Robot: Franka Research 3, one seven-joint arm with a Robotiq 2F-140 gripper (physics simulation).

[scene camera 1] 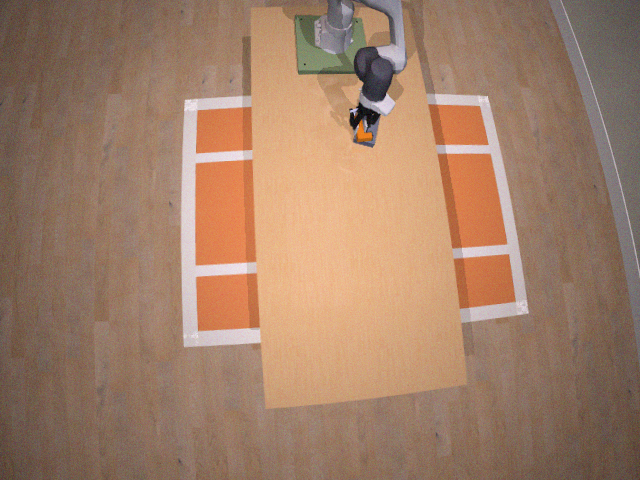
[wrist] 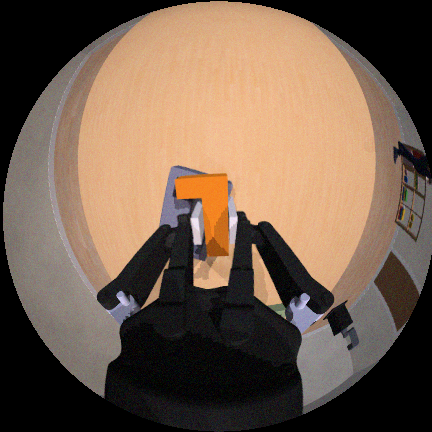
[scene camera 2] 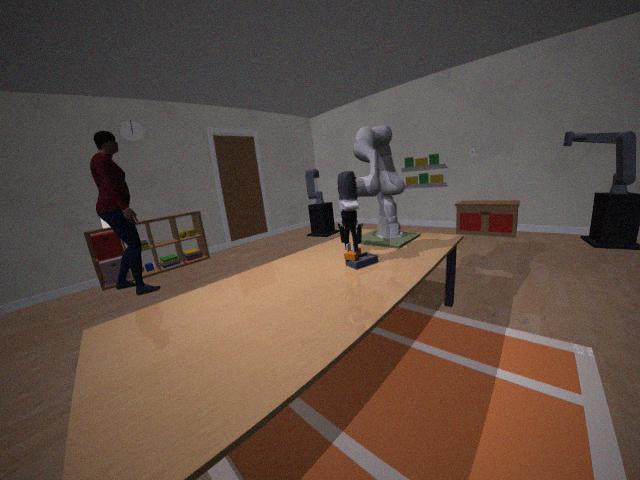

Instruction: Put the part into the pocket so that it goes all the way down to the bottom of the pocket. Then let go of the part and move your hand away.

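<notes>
The part is an orange L-shaped block (scene camera 1: 364, 136) (scene camera 2: 351, 255) (wrist: 215, 200). My gripper (wrist: 215, 206) is shut on the long arm of the part, with a light pad on each side. The pocket is in a grey-blue block (scene camera 1: 366, 144) (scene camera 2: 363, 261) (wrist: 172, 212) on the table. The part is over the block and stands above its top in the scene camera 2 view. In the wrist view the block is turned relative to the part and reaches out to the left of it. The part and the fingers hide most of the pocket, and how the part meets it cannot be told.
The wooden table (scene camera 1: 356, 258) (scene camera 2: 232, 335) bears the block and the arm's green base plate (scene camera 1: 305, 56) (scene camera 2: 398, 239). A person (scene camera 2: 111, 191) stands beside a low shelf unit (scene camera 2: 202, 235) away from the table.
</notes>
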